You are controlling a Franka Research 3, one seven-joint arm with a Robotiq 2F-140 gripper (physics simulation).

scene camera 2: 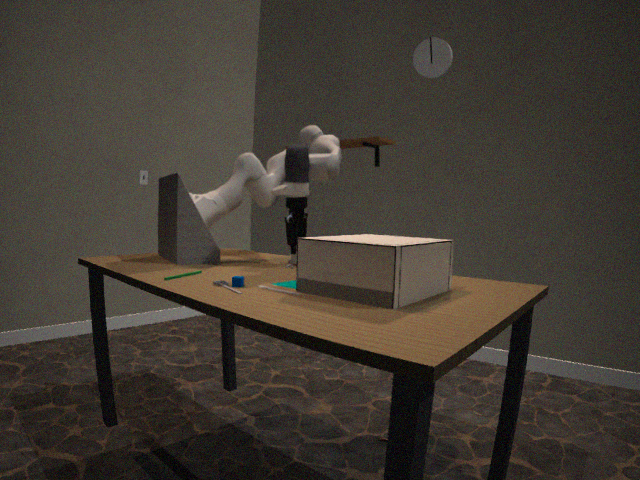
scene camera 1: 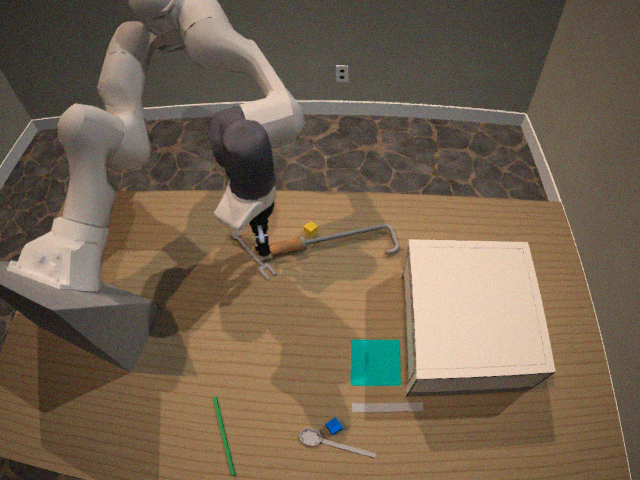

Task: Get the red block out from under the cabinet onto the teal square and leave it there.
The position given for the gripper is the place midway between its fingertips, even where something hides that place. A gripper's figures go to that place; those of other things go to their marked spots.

Labels:
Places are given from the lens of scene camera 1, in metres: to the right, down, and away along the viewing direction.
gripper [scene camera 1: 264, 251]: -0.14, 0.03, 1.04
teal square [scene camera 1: 373, 362]: 0.12, 0.26, 0.88

